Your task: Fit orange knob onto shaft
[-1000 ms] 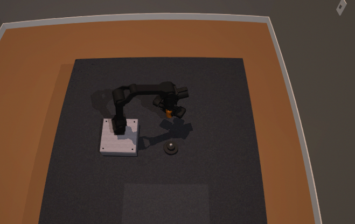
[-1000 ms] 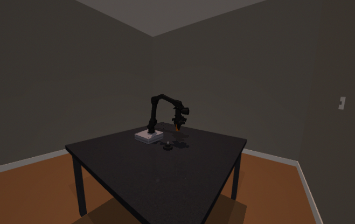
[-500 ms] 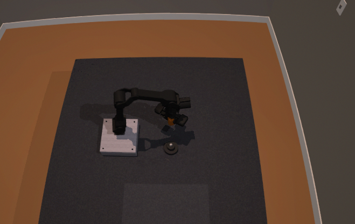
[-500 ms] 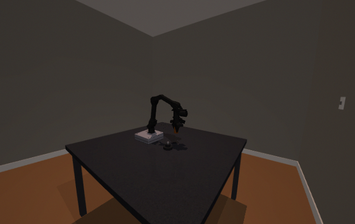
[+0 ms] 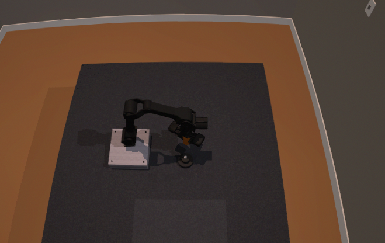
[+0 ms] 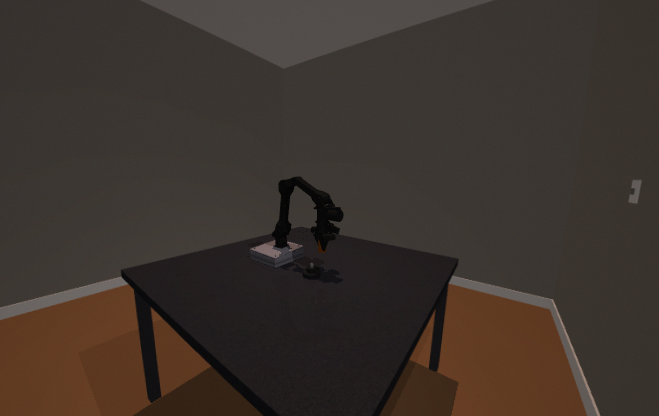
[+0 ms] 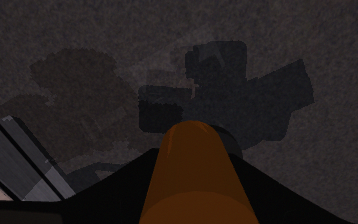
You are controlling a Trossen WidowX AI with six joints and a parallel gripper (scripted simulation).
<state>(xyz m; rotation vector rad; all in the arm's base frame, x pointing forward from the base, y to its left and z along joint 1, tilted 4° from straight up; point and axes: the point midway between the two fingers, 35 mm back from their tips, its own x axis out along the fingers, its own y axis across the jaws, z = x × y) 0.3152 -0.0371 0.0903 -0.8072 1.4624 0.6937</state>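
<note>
Now: gripper tip 1 cm past the round pedestal with shaft, 7 cm to the left of it and 8 cm above it. Round my gripper tip: orange knob (3 cm above).
</note>
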